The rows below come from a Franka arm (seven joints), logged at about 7 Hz.
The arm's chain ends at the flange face. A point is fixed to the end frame.
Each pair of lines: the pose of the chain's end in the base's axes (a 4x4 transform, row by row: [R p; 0 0 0 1], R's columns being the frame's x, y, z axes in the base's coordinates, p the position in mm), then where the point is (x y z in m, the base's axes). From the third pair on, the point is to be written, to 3 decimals.
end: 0.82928 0.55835 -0.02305 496.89; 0.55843 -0.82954 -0.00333 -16.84; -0.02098 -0.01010 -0.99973 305.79; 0 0 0 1
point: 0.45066 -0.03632 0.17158
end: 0.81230 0.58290 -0.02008 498.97; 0.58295 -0.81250 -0.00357 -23.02; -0.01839 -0.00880 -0.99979 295.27; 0 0 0 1
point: 0.45372 -0.04381 0.16092
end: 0.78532 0.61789 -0.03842 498.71; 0.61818 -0.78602 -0.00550 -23.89; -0.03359 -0.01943 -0.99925 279.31; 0 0 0 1
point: 0.452 -0.047 0.146
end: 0.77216 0.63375 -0.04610 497.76; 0.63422 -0.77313 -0.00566 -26.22; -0.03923 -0.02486 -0.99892 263.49; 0 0 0 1
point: 0.450 -0.050 0.130
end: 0.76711 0.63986 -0.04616 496.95; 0.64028 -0.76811 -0.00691 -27.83; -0.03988 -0.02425 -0.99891 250.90; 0 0 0 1
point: 0.450 -0.052 0.118
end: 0.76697 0.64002 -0.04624 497.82; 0.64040 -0.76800 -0.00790 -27.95; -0.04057 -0.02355 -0.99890 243.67; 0 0 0 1
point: 0.451 -0.052 0.111
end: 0.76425 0.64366 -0.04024 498.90; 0.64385 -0.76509 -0.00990 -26.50; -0.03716 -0.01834 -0.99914 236.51; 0 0 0 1
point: 0.453 -0.051 0.103
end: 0.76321 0.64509 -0.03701 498.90; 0.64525 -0.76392 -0.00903 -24.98; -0.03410 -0.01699 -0.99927 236.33; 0 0 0 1
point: 0.453 -0.050 0.103
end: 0.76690 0.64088 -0.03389 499.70; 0.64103 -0.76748 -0.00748 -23.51; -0.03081 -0.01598 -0.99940 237.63; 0 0 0 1
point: 0.454 -0.048 0.104
